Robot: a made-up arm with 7 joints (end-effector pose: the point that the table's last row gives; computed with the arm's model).
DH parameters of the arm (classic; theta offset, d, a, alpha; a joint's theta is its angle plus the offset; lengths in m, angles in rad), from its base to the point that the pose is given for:
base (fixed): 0 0 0 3.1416
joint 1: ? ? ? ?
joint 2: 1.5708 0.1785 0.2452 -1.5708
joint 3: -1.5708 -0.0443 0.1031 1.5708
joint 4: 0 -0.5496 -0.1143 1.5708
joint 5: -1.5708 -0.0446 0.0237 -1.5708
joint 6: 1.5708 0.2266 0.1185 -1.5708
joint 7: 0.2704 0 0.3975 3.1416
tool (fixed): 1.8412 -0.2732 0 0
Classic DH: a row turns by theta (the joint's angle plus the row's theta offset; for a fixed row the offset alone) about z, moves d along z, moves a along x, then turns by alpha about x.
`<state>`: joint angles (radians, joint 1 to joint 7).
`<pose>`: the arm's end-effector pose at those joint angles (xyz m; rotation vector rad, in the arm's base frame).
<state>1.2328 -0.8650 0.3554 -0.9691 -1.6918 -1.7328 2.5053</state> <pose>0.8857 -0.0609 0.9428 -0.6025 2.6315 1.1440</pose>
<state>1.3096 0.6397 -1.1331 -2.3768 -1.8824 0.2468 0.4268</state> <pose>0.5182 -0.7278 0.7469 -2.5545 1.7024 -0.2573</pose>
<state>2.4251 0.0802 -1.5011 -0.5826 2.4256 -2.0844 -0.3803</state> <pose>0.0359 -0.2046 0.2634 0.5212 -0.4729 1.6867</pose>
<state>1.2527 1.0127 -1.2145 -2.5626 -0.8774 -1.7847 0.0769</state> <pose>0.4994 -1.2197 0.1627 0.7001 -1.8000 -0.6005</pose>
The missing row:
joint 1: -1.5708 -0.2046 0.1198 -1.5708
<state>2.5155 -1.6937 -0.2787 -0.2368 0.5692 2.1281 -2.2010</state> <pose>-0.3322 -0.9091 -0.1804 -0.3094 -0.2295 -1.1921</pose>
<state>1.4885 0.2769 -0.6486 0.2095 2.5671 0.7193 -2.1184</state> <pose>0.1779 0.0727 1.1552 2.8531 -0.8601 -0.8885</pose>
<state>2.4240 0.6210 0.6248 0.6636 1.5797 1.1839 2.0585</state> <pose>-0.1079 0.1142 1.0816 -2.2745 -0.5542 0.1685</pose>
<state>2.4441 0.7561 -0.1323 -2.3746 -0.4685 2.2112 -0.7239</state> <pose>-0.1755 0.5173 0.7896 1.3745 -1.0197 1.6418</pose>
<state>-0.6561 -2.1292 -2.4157 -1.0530 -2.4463 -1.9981 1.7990</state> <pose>0.1779 0.0840 0.5097 0.7213 2.3182 0.6720</pose>
